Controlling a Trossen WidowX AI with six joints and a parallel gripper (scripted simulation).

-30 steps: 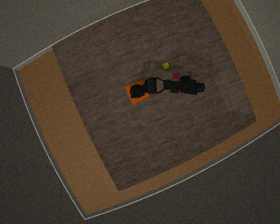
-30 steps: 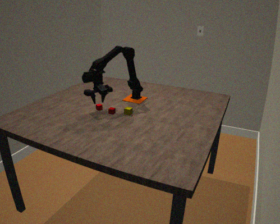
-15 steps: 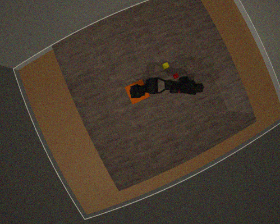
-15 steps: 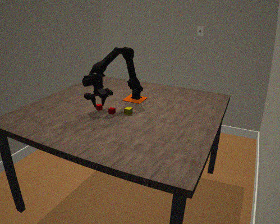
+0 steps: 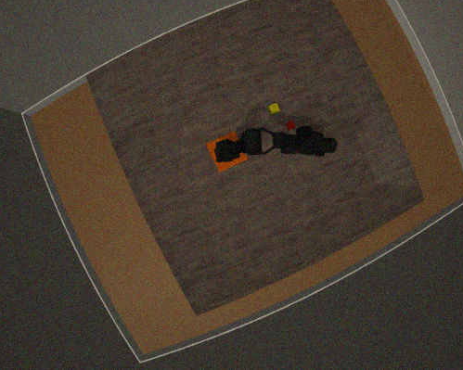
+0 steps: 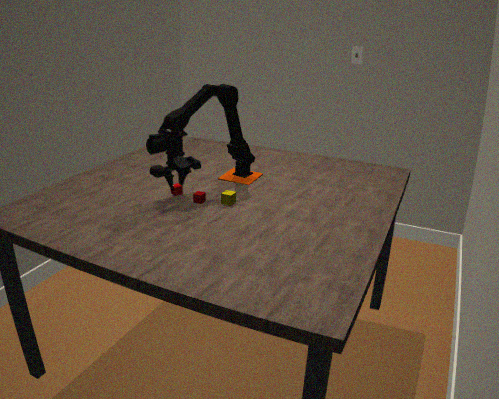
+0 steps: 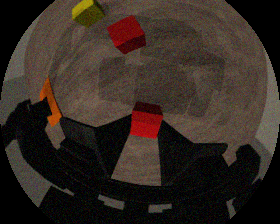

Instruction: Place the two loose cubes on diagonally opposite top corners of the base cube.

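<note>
Right now the yellow cube is 6 cm behind my gripper tip and 20 cm to the left of it. Round my gripper tip: red cube: right at my gripper tip.
</note>
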